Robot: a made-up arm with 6 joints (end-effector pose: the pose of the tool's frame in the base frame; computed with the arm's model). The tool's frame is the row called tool. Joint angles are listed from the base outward.
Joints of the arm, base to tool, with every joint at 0 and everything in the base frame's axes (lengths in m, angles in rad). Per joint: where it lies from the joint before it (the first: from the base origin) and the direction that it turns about. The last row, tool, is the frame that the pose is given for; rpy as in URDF.
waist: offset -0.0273 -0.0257 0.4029 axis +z
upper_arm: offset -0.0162 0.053 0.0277 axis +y
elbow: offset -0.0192 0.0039 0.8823 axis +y
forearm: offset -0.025 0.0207 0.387 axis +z
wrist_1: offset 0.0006 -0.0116 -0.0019 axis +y
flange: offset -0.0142 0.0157 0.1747 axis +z
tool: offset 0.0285 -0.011 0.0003 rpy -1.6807 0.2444 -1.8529
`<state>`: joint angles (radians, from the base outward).
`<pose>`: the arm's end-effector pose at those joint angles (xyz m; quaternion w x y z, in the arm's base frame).
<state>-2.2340 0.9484 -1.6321 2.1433 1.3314 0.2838</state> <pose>-0.0583 -0.4283 1.2028 0.2646 0.5683 -0.7689 0.1256</pose>
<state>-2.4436 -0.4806 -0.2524 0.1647 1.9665 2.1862</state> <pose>0.4946 0.2309 1.5471 0.7327 0.1312 0.6216 -0.2441</pose>
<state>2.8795 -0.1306 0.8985 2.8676 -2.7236 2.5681</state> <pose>-0.0393 -0.0626 1.4508 0.4364 0.3221 0.4132 0.7315</pose>
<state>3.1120 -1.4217 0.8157 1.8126 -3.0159 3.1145</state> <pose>1.0157 -0.1505 0.6863 0.5918 0.7606 0.2636 0.0423</pose>
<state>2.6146 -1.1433 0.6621 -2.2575 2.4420 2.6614</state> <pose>0.8917 -0.5055 0.9784 0.1495 0.2000 0.4084 0.8780</pose>
